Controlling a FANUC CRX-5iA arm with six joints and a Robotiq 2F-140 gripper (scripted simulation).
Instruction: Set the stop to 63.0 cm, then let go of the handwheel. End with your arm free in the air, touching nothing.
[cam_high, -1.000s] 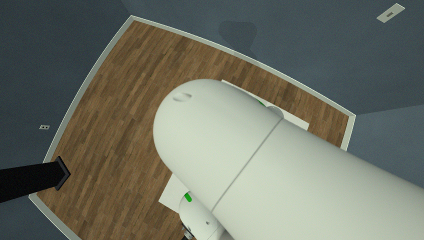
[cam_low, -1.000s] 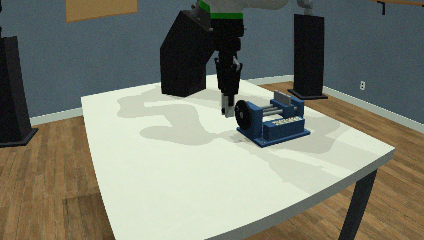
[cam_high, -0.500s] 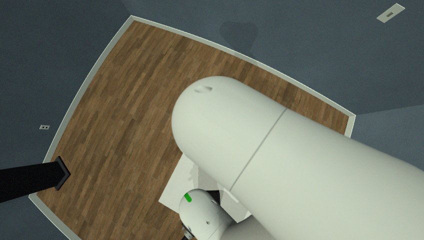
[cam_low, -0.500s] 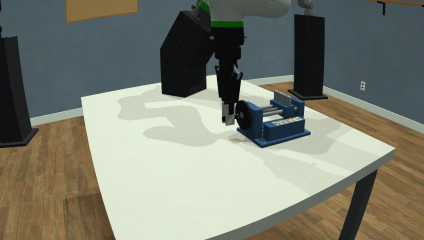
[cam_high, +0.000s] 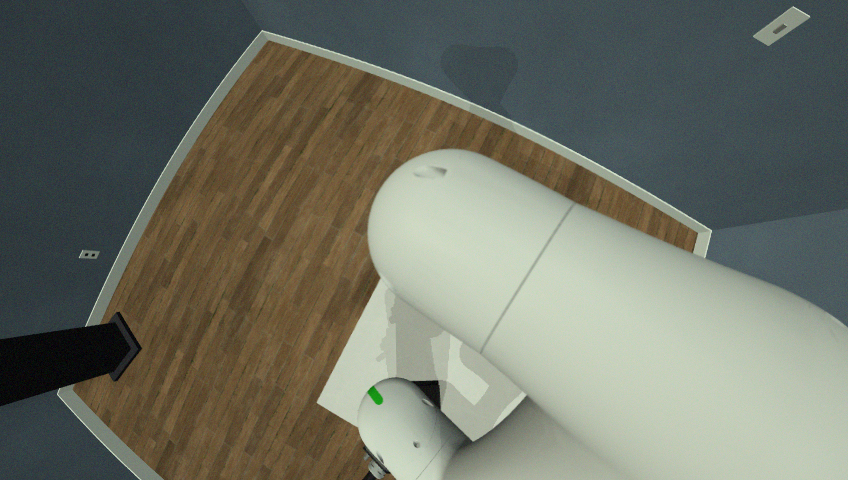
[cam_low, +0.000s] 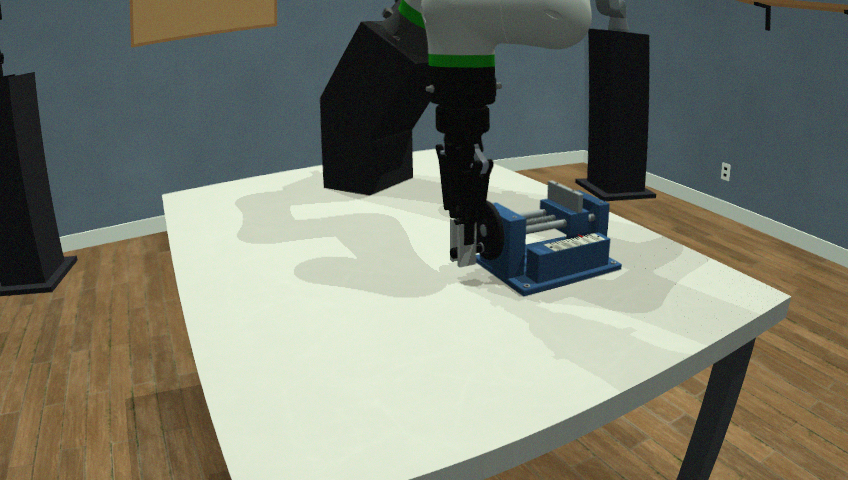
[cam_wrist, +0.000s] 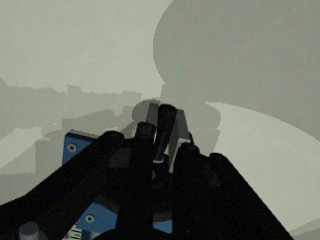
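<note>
The handwheel is 20 mm to the left of my hand and 10 mm below it. From my hand the other things lie so: stop block: 20 mm behind, 180 mm to the left, 30 mm above.
</note>
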